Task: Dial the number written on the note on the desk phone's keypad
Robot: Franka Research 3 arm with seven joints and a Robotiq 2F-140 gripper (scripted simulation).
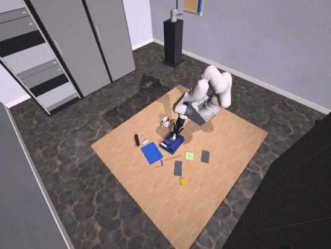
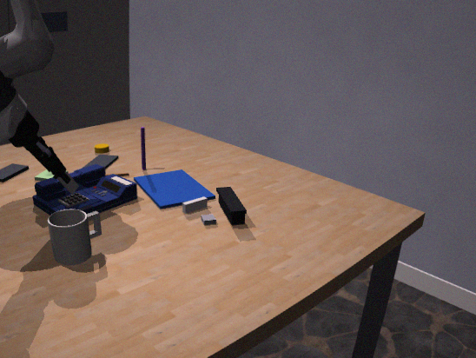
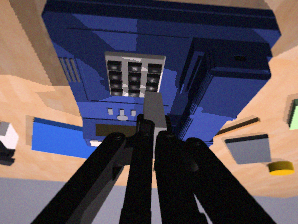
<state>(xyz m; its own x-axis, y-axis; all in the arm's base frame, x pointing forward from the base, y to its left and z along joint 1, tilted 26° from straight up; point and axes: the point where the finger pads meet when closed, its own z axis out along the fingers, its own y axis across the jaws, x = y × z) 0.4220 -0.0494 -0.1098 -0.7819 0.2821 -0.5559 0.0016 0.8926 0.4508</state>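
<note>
Now: the handset 5 cm to the left of my hand, 4 cm ahead of it and 2 cm below it. Round my hand: blue folder: 26 cm ahead, 10 cm to the right, 7 cm below; grey mug: 21 cm to the right, 12 cm behind, 3 cm below; wooden pencil: 18 cm ahead, 12 cm to the left, 7 cm below.
</note>
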